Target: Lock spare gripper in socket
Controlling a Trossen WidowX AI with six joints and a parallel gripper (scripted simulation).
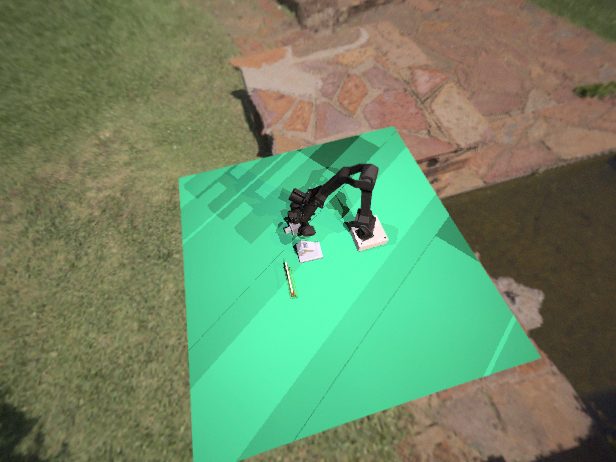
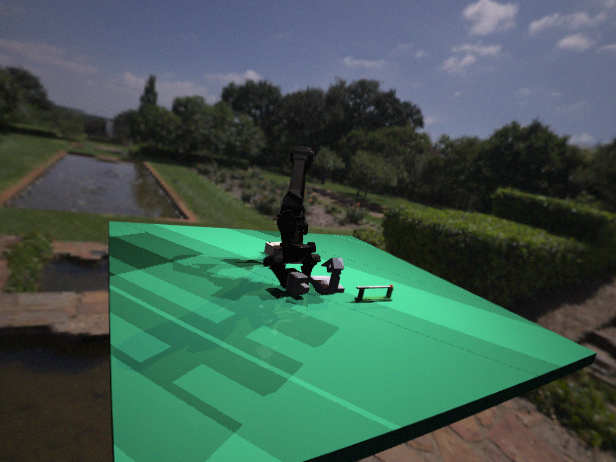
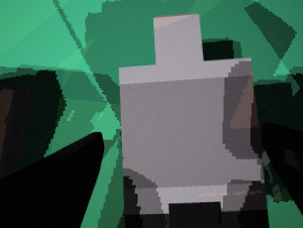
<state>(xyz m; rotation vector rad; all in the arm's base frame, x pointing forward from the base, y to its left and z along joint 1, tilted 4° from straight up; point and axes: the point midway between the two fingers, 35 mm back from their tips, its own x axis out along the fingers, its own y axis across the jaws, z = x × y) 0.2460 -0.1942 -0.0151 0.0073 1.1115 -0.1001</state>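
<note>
Now: the spare gripper 1 cm above my gripper tip. The rest, counted from my gripper tip: grey mount 14 cm to the left, 4 cm above, 1 cm ahead; green cradle 23 cm to the left, 14 cm ahead, 1 cm above.
</note>
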